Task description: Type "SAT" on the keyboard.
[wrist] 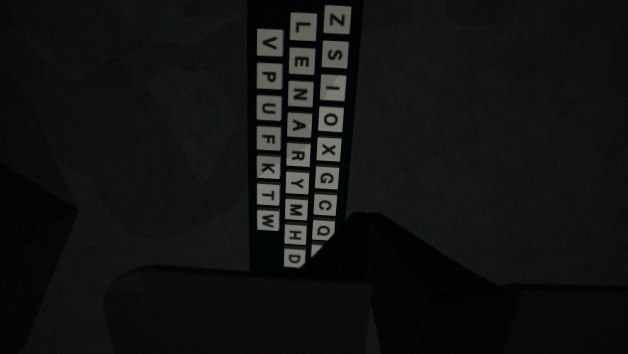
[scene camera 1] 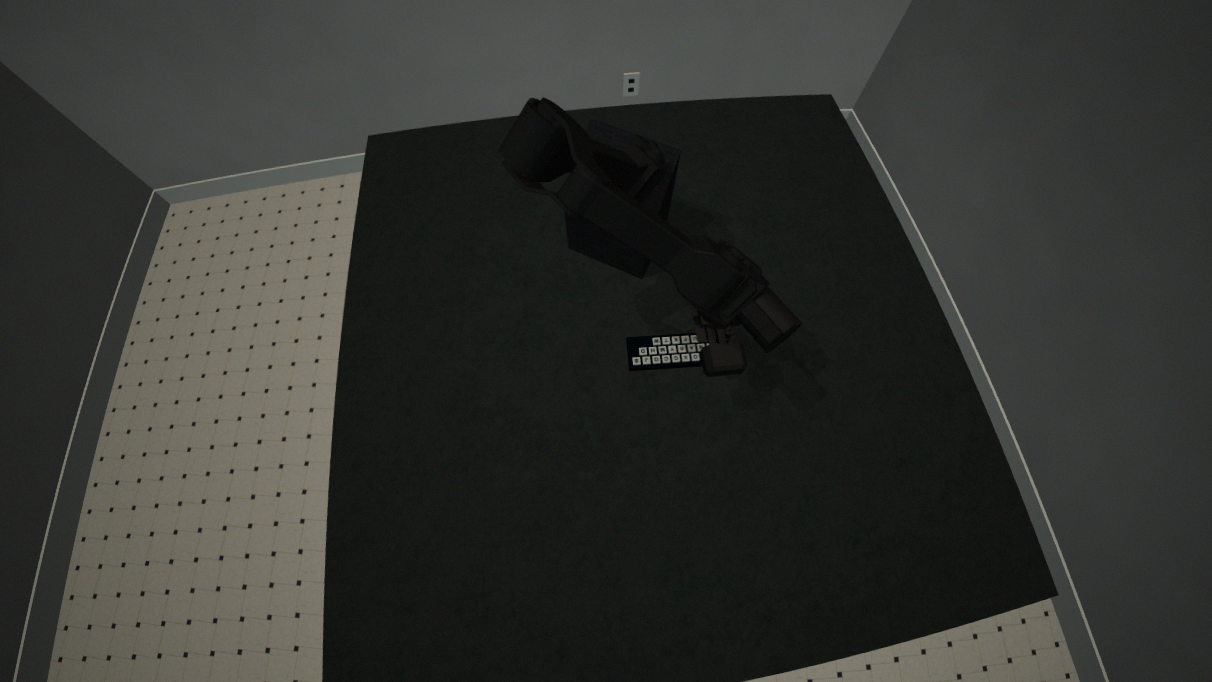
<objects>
black keyboard: wrist; scene camera 1
same spot on black keyboard: (wrist: 297,187) = (scene camera 1: 670,349)
</objects>
